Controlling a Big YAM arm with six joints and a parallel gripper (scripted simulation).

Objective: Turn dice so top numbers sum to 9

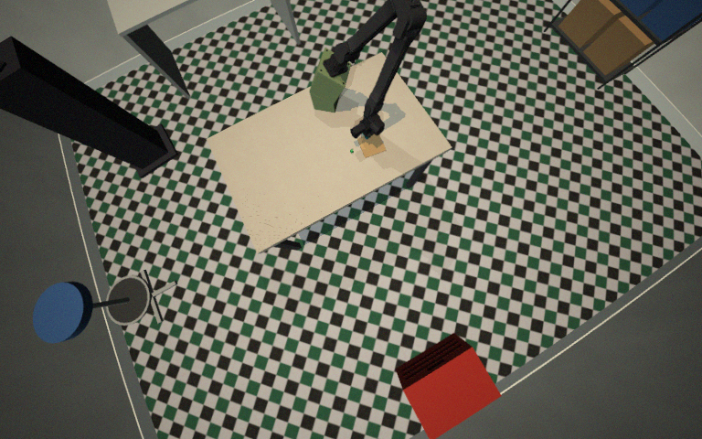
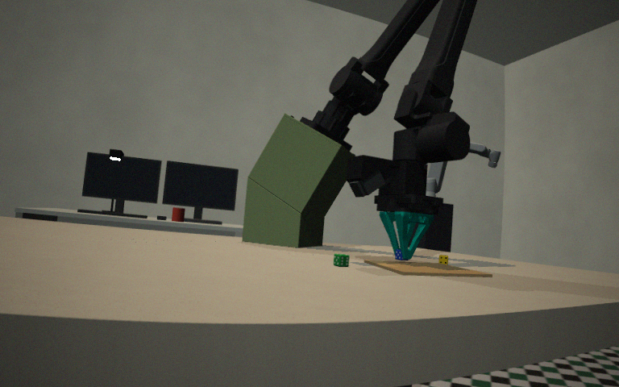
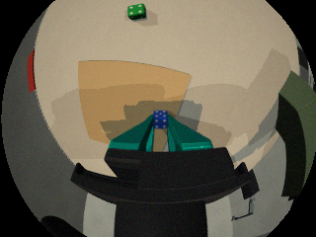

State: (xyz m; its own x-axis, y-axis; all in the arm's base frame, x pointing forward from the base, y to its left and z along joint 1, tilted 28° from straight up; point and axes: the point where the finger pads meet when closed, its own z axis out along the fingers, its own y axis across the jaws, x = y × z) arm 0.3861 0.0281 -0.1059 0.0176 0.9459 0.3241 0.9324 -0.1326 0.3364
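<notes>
My gripper is now right at the blue die. From my hand the other things lie so: green die 13 cm to the right, 2 cm ahead, 1 cm below; then yellow die 11 cm to the left, 2 cm behind, 1 cm below; then mat 5 cm ahead, 2 cm below.
</notes>
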